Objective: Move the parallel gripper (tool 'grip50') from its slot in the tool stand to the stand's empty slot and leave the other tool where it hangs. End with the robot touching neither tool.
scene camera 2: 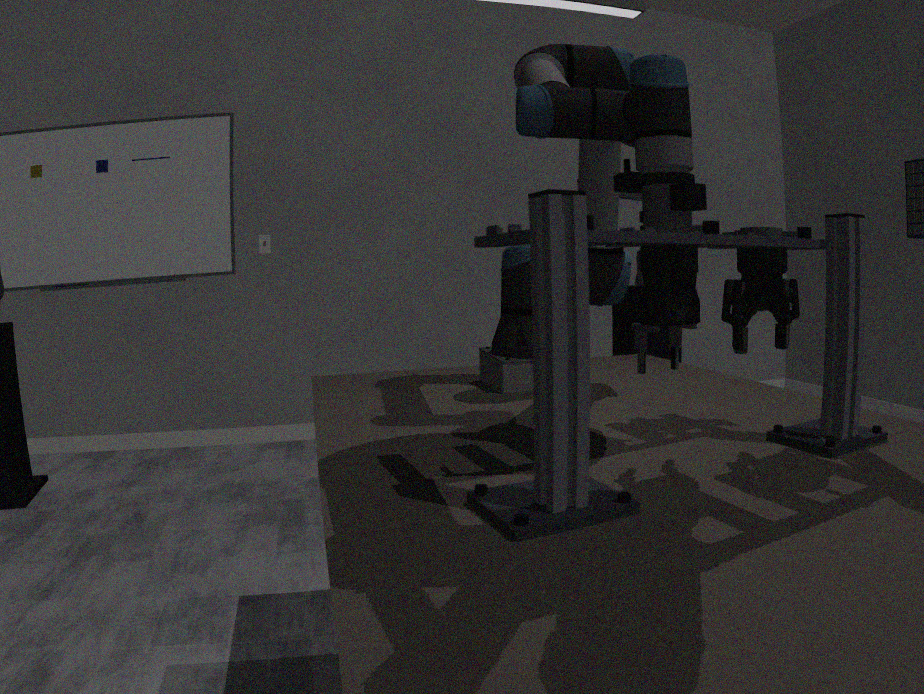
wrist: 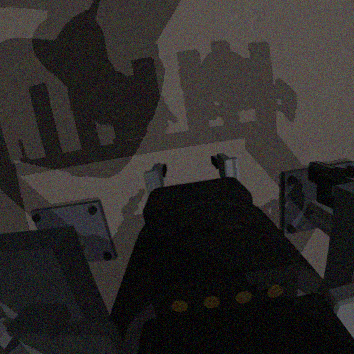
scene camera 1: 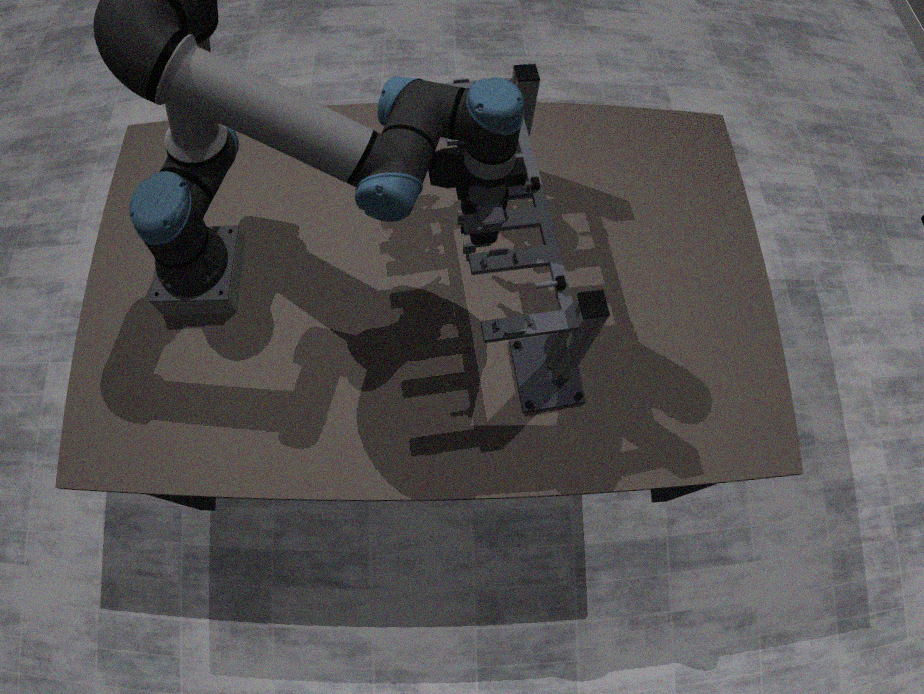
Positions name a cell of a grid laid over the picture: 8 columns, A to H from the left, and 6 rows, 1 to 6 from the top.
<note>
I see an adaptive gripper (scene camera 2: G3) and a tool stand (scene camera 2: E5).
The tool stand shows as well in the wrist view (wrist: B5).
</note>
